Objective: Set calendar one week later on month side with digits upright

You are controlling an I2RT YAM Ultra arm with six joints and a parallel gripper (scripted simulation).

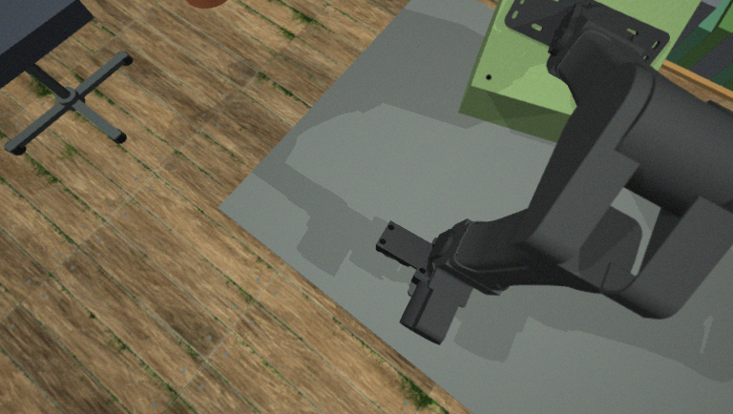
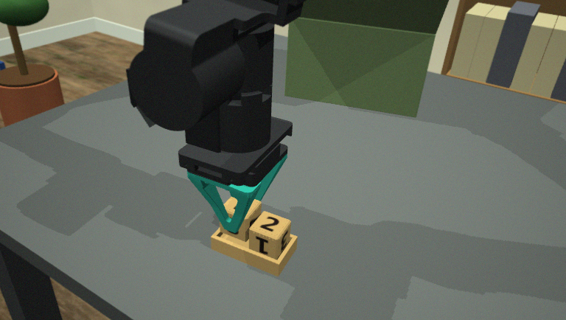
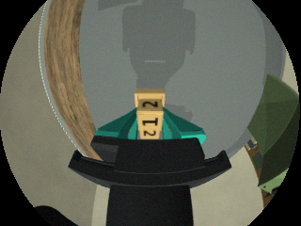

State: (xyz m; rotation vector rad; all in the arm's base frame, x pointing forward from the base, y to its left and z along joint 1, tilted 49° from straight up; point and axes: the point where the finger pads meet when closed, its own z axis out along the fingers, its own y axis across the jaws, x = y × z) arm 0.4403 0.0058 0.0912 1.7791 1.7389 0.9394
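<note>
My hand is 20 mm to the right of the tray and 30 mm above it.
</note>
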